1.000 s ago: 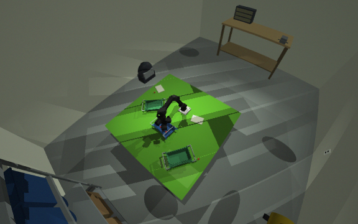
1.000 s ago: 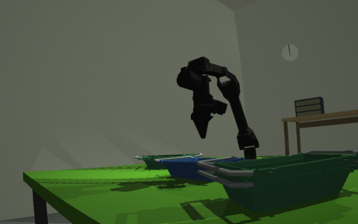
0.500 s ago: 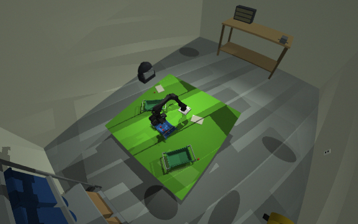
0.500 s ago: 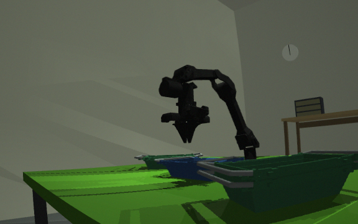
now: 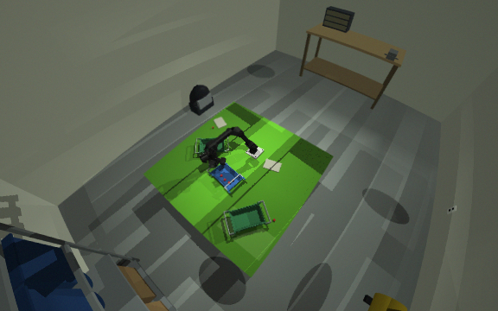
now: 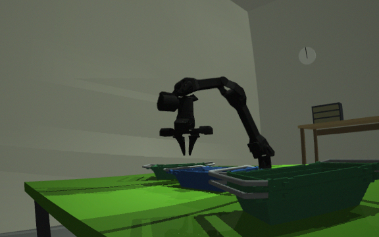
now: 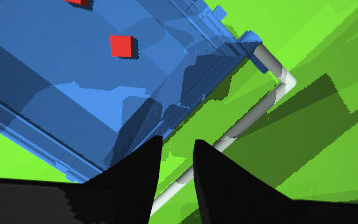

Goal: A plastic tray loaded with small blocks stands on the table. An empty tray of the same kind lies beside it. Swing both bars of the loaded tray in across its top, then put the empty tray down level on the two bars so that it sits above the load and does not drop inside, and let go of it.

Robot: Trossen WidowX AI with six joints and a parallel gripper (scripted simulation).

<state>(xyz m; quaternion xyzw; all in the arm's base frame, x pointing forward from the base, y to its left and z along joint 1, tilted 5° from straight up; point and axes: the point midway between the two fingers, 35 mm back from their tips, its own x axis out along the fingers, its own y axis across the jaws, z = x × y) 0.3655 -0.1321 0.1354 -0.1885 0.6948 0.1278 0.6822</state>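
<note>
The green plastic tray is 210 mm to the right of my gripper tip, 180 mm behind it and 60 mm below it. The rest, counted from my gripper tip: small red block 640 mm to the left, 100 mm below, 90 mm ahead.
</note>
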